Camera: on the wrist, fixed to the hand. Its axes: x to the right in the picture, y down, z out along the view.
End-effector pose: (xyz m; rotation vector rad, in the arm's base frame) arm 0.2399 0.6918 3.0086 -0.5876 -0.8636 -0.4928
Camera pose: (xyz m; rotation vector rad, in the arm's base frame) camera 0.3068 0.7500 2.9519 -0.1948 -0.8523 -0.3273
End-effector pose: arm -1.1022 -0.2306 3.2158 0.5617 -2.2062 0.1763
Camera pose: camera -1.1175 -0.1270 3.2261 0.7576 -2.0959 0.6440
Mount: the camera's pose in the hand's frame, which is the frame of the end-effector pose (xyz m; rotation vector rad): -0.0183 0.0998 -0.0280 0.4042 0.0851 0.0001
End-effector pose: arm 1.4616 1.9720 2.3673 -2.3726 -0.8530 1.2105
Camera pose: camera 1.5116 1.8834 2.3404 -2.0781 -0.5217 1.1467
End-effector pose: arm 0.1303 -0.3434 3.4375 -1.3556 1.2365 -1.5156
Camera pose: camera 0.0987 -0.3468 3.3372 -1.0336 0.9130 -1.7256
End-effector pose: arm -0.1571 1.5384 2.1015 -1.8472 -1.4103 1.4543
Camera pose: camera -0.0855 1.4886 2.0425 -1.6292 -0.9869 1.5091
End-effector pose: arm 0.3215 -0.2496 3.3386 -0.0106 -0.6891 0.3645
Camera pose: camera 0.2935 -0.1591 3.2927 0.3555 -0.5219 0.4954
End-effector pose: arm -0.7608 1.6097 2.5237 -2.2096 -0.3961 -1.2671
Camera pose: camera -0.7391 1.5133 2.4873 -1.8102 -0.5639 -1.1586
